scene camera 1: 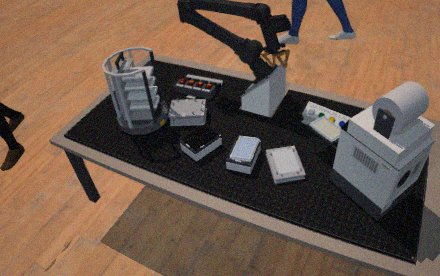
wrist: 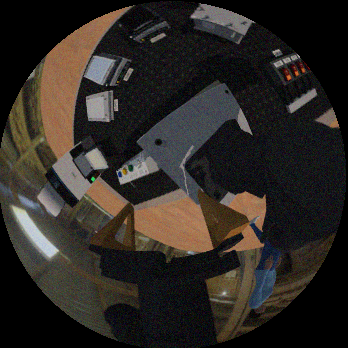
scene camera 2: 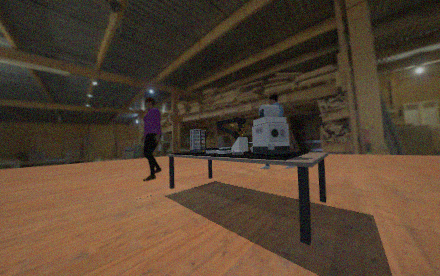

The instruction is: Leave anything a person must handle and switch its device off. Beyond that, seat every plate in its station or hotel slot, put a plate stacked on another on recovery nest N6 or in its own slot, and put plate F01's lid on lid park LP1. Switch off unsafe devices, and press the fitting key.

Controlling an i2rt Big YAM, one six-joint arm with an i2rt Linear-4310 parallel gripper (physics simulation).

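Frame: origin at the arm's base, x ahead, y left, z up, level; millimetres.
Seen in the pictures: gripper, between the fingertips: (scene camera 1: pixel 279 67) (wrist: pixel 162 199) (scene camera 2: pixel 243 135); arm's base, origin of its link: (scene camera 1: pixel 266 75) (wrist: pixel 222 158) (scene camera 2: pixel 240 141).
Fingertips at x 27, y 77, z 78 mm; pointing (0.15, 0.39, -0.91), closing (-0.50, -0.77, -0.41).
Note:
Offsets run from my fingertips to a thing's top centre. "spot": to the spot under its first point.
My gripper (scene camera 1: pixel 278 59) (wrist: pixel 162 199) is open and empty, held high above the arm's base. A dark plate @(396 mm ahead, 182 mm right, 153 mm down) (scene camera 1: pixel 201 140) (wrist: pixel 142 22) and a blue-white plate @(379 mm ahead, 16 mm left, 145 mm down) (scene camera 1: pixel 245 147) (wrist: pixel 101 69) sit on separate stations. A pale plate @(183 mm ahead, 288 mm left, 97 mm down) (scene camera 1: pixel 325 128) (wrist: pixel 96 159) lies at the large white device (scene camera 1: pixel 367 155) (scene camera 2: pixel 270 135) (wrist: pixel 72 172), which shows a green light. A flat white unit @(342 mm ahead, 175 mm left, 188 mm down) (scene camera 1: pixel 285 162) (wrist: pixel 99 106) and a grey box @(249 mm ahead, 347 mm right, 147 mm down) (scene camera 1: pixel 187 111) (wrist: pixel 222 21) stand nearby. The switch strip @(spot: 59 mm ahead, 402 mm right, 175 mm down) (scene camera 1: pixel 199 86) has red-lit switches. The key panel @(31 mm ahead, 255 mm left, 139 mm down) (scene camera 1: pixel 313 108) (wrist: pixel 137 171) has coloured keys. Labels are unreadable.
The round hotel tower (scene camera 1: pixel 142 95) (scene camera 2: pixel 198 140) stands at the table's left end. A cable loops beside it. A person in purple (scene camera 2: pixel 152 120) stands beyond the table's left end. A person in blue (scene camera 2: pixel 273 108) (wrist: pixel 263 286) stands behind the table (scene camera 1: pixel 200 193) (scene camera 2: pixel 230 159), near the arm.

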